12 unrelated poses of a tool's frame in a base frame.
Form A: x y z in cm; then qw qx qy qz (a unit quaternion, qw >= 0).
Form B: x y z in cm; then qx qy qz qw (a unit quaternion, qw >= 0). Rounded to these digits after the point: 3 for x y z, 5 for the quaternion.
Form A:
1: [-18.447 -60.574 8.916 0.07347 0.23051 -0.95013 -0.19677]
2: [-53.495 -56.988 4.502 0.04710 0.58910 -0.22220 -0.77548]
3: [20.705 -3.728 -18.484 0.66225 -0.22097 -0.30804 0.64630]
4: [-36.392 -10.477 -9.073 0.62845 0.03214 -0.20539 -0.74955]
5: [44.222 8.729 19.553 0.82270 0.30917 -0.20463 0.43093]
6: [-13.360 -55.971 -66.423 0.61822 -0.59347 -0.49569 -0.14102]
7: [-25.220 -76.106 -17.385 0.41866 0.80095 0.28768 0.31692]
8: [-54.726 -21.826 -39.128 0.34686 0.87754 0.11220 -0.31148]
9: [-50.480 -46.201 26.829 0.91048 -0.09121 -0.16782 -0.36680]
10: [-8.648 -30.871 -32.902 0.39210 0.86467 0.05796 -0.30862]
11: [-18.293 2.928 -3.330 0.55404 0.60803 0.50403 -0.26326]
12: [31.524 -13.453 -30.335 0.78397 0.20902 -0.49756 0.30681]
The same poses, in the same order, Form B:
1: [-18.447 -60.574 8.916 0.23051 -0.95013 -0.19677 0.07347]
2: [-53.495 -56.988 4.502 0.58910 -0.22220 -0.77548 0.04710]
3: [20.705 -3.728 -18.484 -0.22097 -0.30804 0.64630 0.66225]
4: [-36.392 -10.477 -9.073 0.03214 -0.20539 -0.74955 0.62845]
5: [44.222 8.729 19.553 0.30917 -0.20463 0.43093 0.82270]
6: [-13.360 -55.971 -66.423 -0.59347 -0.49569 -0.14102 0.61822]
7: [-25.220 -76.106 -17.385 0.80095 0.28768 0.31692 0.41866]
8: [-54.726 -21.826 -39.128 0.87754 0.11220 -0.31148 0.34686]
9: [-50.480 -46.201 26.829 -0.09121 -0.16782 -0.36680 0.91048]
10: [-8.648 -30.871 -32.902 0.86467 0.05796 -0.30862 0.39210]
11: [-18.293 2.928 -3.330 0.60803 0.50403 -0.26326 0.55404]
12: [31.524 -13.453 -30.335 0.20902 -0.49756 0.30681 0.78397]
